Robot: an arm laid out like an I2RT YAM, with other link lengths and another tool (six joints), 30 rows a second.
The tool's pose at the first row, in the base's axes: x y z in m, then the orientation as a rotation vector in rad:
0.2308, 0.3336, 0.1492, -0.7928, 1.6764, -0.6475
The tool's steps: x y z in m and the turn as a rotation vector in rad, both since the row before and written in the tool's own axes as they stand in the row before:
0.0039, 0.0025, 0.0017, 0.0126, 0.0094, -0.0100
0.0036, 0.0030, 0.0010, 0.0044, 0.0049, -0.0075
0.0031, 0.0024, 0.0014, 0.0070, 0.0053, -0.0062
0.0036, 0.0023, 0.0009, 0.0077, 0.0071, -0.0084
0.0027, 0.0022, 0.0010, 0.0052, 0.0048, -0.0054
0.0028, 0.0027, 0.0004, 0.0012, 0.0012, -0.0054
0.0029, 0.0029, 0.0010, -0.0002, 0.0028, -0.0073
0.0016, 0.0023, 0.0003, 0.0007, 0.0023, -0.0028
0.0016, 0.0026, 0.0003, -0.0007, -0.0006, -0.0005
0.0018, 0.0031, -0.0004, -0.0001, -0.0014, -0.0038
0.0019, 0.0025, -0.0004, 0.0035, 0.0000, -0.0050
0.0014, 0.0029, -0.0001, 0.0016, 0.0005, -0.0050
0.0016, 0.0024, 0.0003, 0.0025, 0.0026, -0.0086
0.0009, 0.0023, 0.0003, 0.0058, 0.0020, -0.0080
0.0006, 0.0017, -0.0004, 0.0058, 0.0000, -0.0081
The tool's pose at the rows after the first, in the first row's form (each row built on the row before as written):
0.2314, 0.3321, 0.1445, -0.7907, 1.6763, -0.6691
0.2313, 0.3311, 0.1398, -0.7932, 1.6765, -0.6802
0.2318, 0.3301, 0.1358, -0.7926, 1.6762, -0.6927
0.2317, 0.3286, 0.1317, -0.7930, 1.6765, -0.7082
0.2319, 0.3277, 0.1282, -0.7930, 1.6768, -0.7185
0.2314, 0.3270, 0.1244, -0.7967, 1.6757, -0.7238
0.2314, 0.3263, 0.1202, -0.8027, 1.6762, -0.7301
0.2311, 0.3263, 0.1174, -0.8041, 1.6771, -0.7338
0.2307, 0.3265, 0.1144, -0.8052, 1.6768, -0.7333
0.2295, 0.3269, 0.1110, -0.8090, 1.6745, -0.7351
0.2284, 0.3268, 0.1080, -0.8110, 1.6713, -0.7413
0.2276, 0.3273, 0.1049, -0.8142, 1.6695, -0.7463
0.2273, 0.3273, 0.1020, -0.8194, 1.6680, -0.7555
0.2271, 0.3278, 0.0996, -0.8219, 1.6645, -0.7666
0.2264, 0.3283, 0.0980, -0.8250, 1.6591, -0.7767

